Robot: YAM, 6 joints.
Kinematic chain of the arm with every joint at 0, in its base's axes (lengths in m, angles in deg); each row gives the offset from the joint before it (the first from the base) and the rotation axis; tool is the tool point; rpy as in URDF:
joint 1: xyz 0 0 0.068 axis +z
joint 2: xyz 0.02 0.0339 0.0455 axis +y
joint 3: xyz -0.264 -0.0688 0 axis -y
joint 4: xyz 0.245 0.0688 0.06 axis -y
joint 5: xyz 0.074 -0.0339 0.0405 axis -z
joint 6: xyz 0.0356 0 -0.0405 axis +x
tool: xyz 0 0 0 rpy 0 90 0
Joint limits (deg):
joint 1: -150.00..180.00
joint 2: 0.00..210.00
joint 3: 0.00..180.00
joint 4: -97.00..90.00
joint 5: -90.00..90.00
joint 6: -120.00..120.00
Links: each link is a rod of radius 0.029 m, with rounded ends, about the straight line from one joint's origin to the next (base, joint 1, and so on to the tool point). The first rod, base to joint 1, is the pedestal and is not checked.
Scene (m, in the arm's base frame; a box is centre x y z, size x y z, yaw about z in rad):
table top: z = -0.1
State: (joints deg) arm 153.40 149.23 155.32 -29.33 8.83 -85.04
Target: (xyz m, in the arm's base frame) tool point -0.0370 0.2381 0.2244
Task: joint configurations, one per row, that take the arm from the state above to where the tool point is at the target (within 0.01 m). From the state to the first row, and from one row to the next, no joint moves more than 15 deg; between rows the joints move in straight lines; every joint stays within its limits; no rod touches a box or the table.
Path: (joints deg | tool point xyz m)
1: 144.64 139.76 140.60 -38.57 9.68 -85.04 | -0.4466 0.3243 0.2809
2: 135.89 130.30 125.88 -47.80 10.52 -85.04 | -0.3591 0.3572 0.2696
3: 127.13 120.83 111.17 -57.04 11.37 -85.04 | -0.2660 0.3630 0.2582
4: 118.38 111.36 96.45 -66.27 12.22 -85.04 | -0.1764 0.3423 0.2468
5: 109.62 101.90 81.73 -75.51 13.06 -85.04 | -0.0980 0.2988 0.2355
6: 100.87 92.43 67.01 -84.75 13.91 -85.04 | -0.0370 0.2381 0.2244

